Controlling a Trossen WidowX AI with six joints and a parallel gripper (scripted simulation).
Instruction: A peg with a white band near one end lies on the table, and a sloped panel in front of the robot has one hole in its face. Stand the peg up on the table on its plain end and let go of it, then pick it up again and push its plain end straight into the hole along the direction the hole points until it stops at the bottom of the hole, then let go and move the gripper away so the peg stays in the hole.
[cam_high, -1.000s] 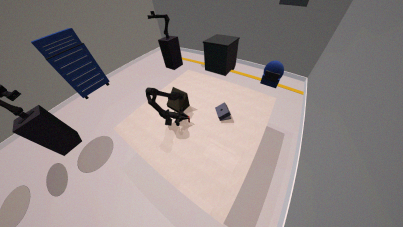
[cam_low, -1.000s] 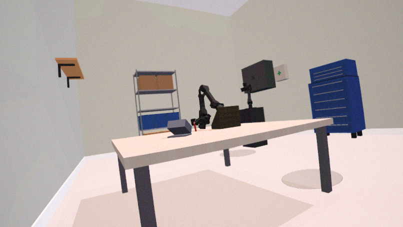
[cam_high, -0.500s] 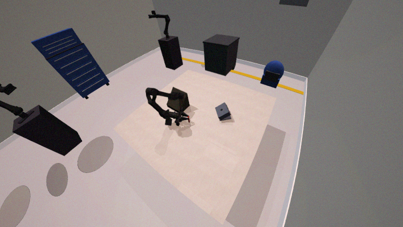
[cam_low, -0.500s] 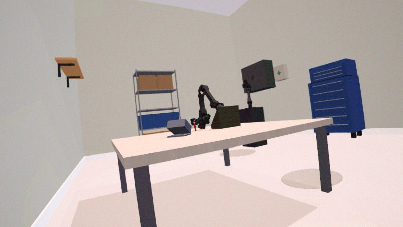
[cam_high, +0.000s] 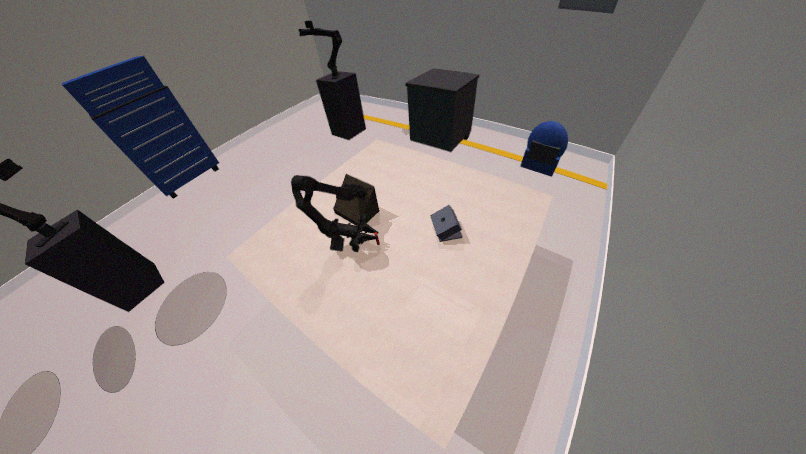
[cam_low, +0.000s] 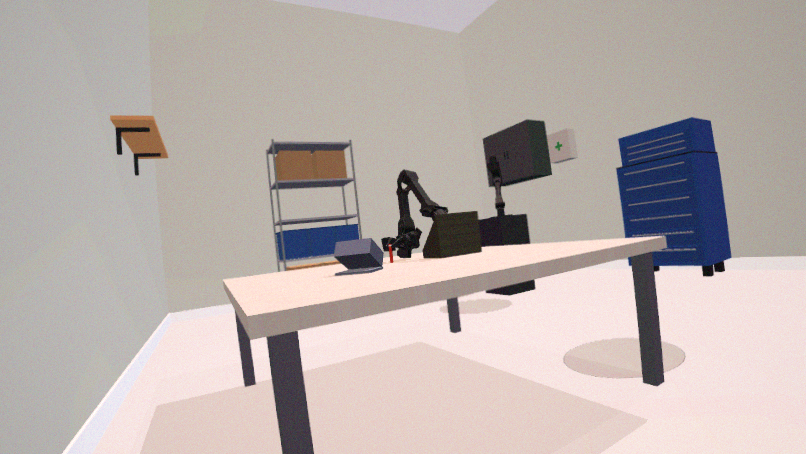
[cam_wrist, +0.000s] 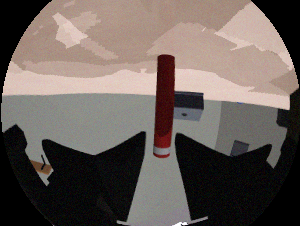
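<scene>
The red peg is 10 mm below my gripper tip and 10 mm behind it. The rest, counted from my gripper tip: sloped panel (240 mm to the left, 220 mm ahead, 10 mm below).
</scene>
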